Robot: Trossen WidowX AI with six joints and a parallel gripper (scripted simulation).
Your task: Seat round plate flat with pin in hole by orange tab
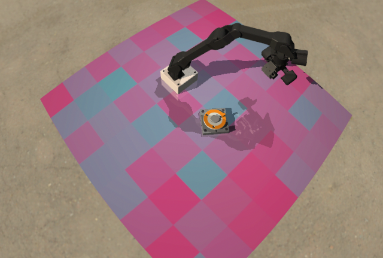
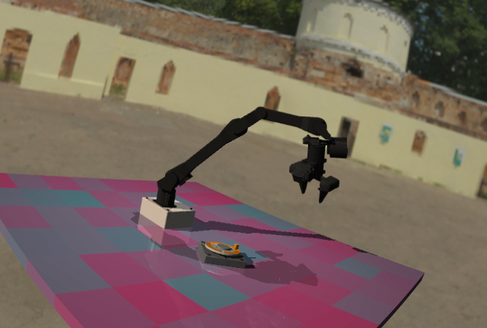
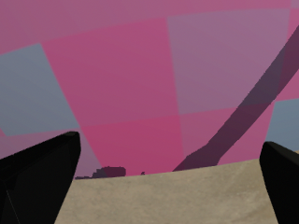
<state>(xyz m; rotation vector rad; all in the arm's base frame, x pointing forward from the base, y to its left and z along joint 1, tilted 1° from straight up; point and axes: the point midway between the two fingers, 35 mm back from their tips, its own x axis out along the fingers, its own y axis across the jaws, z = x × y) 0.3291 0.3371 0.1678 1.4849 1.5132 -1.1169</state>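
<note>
The square base lies 3 cm behind my gripper tip, 33 cm to the right of it and 18 cm below it.
</note>
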